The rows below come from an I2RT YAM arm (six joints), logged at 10 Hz.
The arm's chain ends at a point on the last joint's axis. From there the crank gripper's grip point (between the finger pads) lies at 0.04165 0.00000 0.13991 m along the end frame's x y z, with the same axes.
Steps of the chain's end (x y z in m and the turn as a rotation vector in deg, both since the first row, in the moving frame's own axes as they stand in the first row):
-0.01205 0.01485 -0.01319 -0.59 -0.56 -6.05
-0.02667 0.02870 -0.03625 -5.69 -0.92 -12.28
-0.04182 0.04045 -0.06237 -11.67 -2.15 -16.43
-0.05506 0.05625 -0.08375 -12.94 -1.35 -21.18
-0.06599 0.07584 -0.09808 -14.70 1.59 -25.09
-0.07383 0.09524 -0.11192 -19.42 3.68 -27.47
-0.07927 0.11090 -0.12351 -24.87 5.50 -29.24
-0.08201 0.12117 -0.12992 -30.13 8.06 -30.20
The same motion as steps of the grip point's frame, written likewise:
-0.01357 0.01197 -0.01278 -0.59 -0.56 -6.05
-0.02837 0.03389 -0.03585 -5.69 -0.92 -12.28
-0.04464 0.05756 -0.06261 -11.67 -2.15 -16.43
-0.05532 0.07266 -0.08464 -12.94 -1.35 -21.18
-0.05850 0.09177 -0.10146 -14.70 1.59 -25.09
-0.05905 0.11859 -0.11924 -19.42 3.68 -27.47
-0.05733 0.14330 -0.13608 -24.87 5.50 -29.24
-0.05159 0.16158 -0.14949 -30.13 8.06 -30.20

